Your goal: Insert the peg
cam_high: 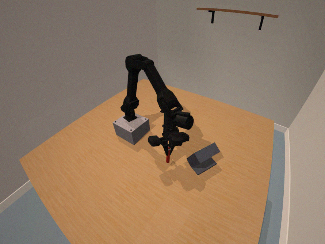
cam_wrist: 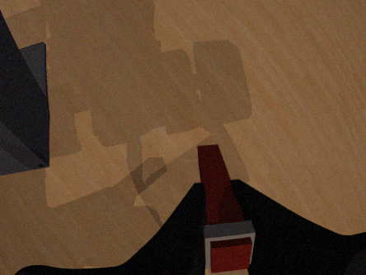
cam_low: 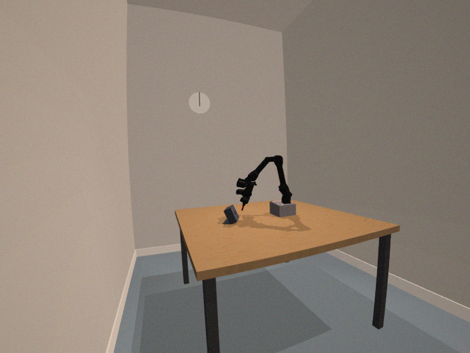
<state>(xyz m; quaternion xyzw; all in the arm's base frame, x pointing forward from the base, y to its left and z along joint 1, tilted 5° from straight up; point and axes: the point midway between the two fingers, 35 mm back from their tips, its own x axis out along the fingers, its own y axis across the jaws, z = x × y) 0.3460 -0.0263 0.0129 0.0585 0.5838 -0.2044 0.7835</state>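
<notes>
Now: gripper tip 110 mm short of the dark grey sloped panel, 130 mm to the right of it and 30 mm above it. From my gripper tip the other things lie so: red square-sided peg (10 mm to the left, 10 mm above).
</notes>
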